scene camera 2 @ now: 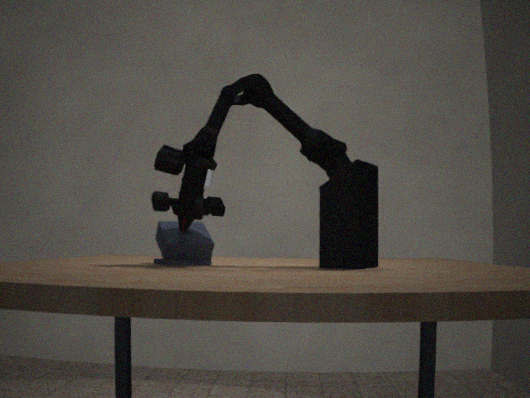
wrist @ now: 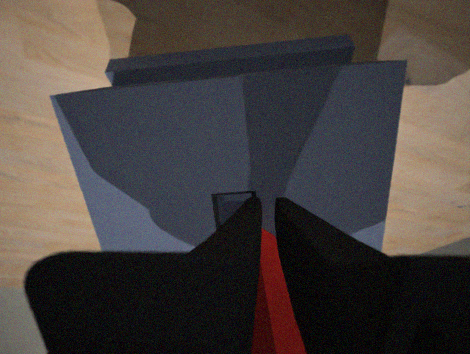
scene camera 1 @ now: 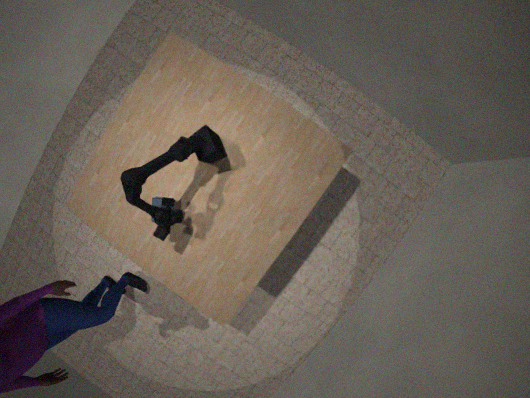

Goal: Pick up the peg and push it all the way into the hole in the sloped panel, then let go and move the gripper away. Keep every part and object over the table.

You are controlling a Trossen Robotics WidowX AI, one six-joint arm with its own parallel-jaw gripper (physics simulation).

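Frame: origin at the arm's base, x ahead, y left, z up, level; centimetres.
Seen in the pictures: gripper, fingertip midpoint: (scene camera 2: 182, 231) (wrist: 266, 208); arm's base, origin of the base link: (scene camera 2: 346, 179) (scene camera 1: 199, 143).
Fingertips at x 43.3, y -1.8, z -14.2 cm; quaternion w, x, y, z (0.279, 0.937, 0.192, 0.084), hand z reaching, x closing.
Pixels of each thing's top centre, then the offset from my fingertips to it. Level surfaces: height alone.
- blue-grey block with the sloped panel, middle of its top: (wrist: 241, 295) (scene camera 2: 184, 221) (scene camera 1: 156, 210) dx +0.1, dy -3.1, dz +2.7 cm
- red peg, middle of its top: (scene camera 2: 184, 202) dx -0.3, dy +0.0, dz +7.6 cm
- wooden table, its level: dz -8.9 cm
The blue-grey block with the sloped panel (scene camera 1: 157, 202) (scene camera 2: 182, 247) (wrist: 175, 145) stands on the table. Its square hole (wrist: 230, 206) shows in the wrist view just up and left of the fingertips, partly covered by the left finger. The red peg (wrist: 274, 295) (scene camera 2: 184, 221) is between the fingers. My gripper (wrist: 266, 208) (scene camera 2: 184, 230) is shut on the peg and points down at the panel. In scene camera 2 the fingertips overlap the block's upper part. The peg's lower end is largely hidden by the fingers, and whether it touches the panel cannot be told.
The wooden table (scene camera 1: 240, 200) (scene camera 2: 280, 280) carries the block and the arm's dark base (scene camera 1: 209, 142) (scene camera 2: 349, 220). A person (scene camera 1: 75, 317) is beside the table at the lower left of scene camera 1. A dark grey strip (scene camera 1: 310, 232) runs along one table edge.
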